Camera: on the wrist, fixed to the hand. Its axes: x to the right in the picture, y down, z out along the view.
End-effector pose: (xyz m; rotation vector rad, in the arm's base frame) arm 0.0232 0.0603 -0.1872 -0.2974 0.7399 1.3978
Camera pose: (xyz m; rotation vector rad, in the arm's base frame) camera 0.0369 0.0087 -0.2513 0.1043 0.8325 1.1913
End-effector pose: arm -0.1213 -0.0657 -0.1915 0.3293 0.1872 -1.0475
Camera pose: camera -0.1534 -0.0562 -0.2679 0.5788 -0.1650 -1.1511
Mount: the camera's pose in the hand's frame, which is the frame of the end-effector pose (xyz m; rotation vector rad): -0.0001 -0.0372 -0.0747 0.3831 -0.1728 -0.0466
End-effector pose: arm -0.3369 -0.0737 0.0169 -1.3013 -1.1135 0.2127
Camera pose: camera -0.2977 -0.1347 0.0582 -0.9274 -1.1795 0.4866
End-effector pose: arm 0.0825 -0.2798 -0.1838 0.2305 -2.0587 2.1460
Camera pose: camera 0.0907 -0.2037 -0.1507 0.5205 -1.6789 2.5542
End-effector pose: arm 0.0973 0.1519 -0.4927 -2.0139 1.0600 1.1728
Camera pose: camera 0.1613 0.1130 -0.4558 -1.6040 1.0530 1.0099
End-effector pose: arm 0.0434 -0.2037 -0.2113 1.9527 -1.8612 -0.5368
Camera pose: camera 0.1142 -0.2008 -0.1672 -2.2464 2.1498 0.3924
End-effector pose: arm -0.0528 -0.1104 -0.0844 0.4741 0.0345 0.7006
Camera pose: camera -0.0441 -0.1046 -0.1672 0.8972 0.0171 0.6059
